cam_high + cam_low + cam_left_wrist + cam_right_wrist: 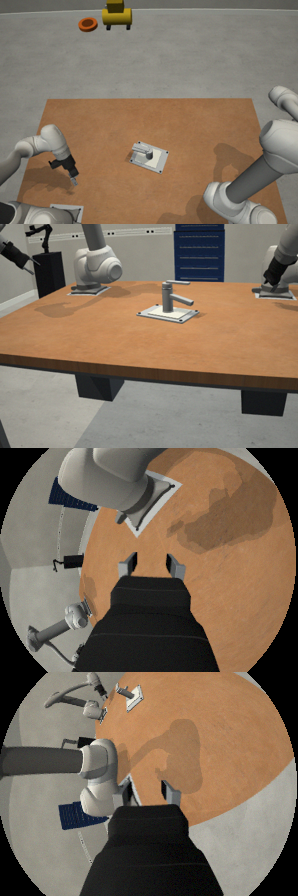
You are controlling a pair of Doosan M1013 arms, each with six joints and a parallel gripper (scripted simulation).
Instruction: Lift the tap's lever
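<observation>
Right now the flat lever is 42 cm to the right of my left hand, 20 cm ahead of it and 5 cm above it. The rest, counted from my left hand: grey tap 45 cm to the right, 19 cm ahead; mounting plate 47 cm to the right, 19 cm ahead, 10 cm below.
</observation>
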